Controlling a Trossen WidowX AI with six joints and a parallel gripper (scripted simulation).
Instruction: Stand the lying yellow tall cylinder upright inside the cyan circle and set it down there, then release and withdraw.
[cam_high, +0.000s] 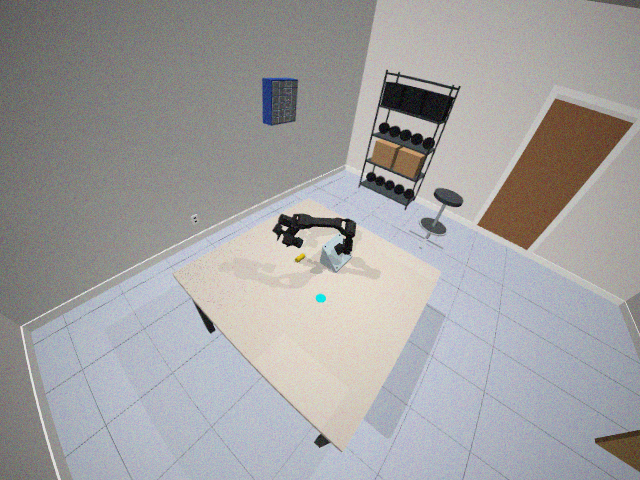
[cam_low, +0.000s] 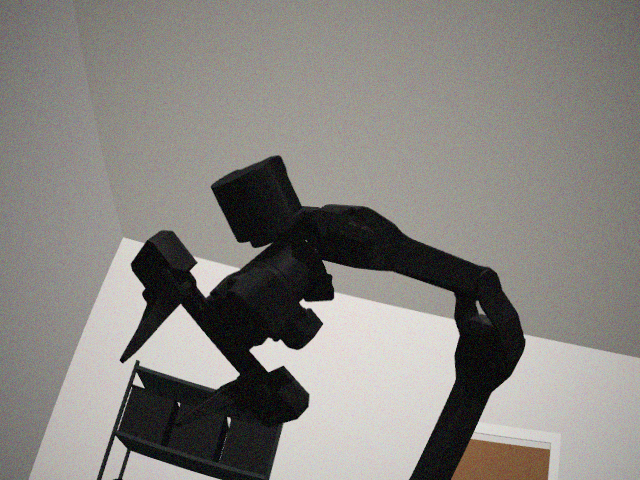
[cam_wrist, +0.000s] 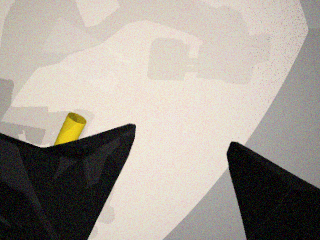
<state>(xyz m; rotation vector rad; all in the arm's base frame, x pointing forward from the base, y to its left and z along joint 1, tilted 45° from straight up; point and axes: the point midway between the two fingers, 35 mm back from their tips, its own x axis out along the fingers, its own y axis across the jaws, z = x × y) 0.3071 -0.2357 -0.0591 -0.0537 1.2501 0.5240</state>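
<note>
My gripper tip is now 12 cm past the yellow tall cylinder, 5 cm to the right of it and 17 cm above it. From my gripper tip the other things lie so: cyan circle 2 cm ahead, 35 cm to the left, 19 cm below.
</note>
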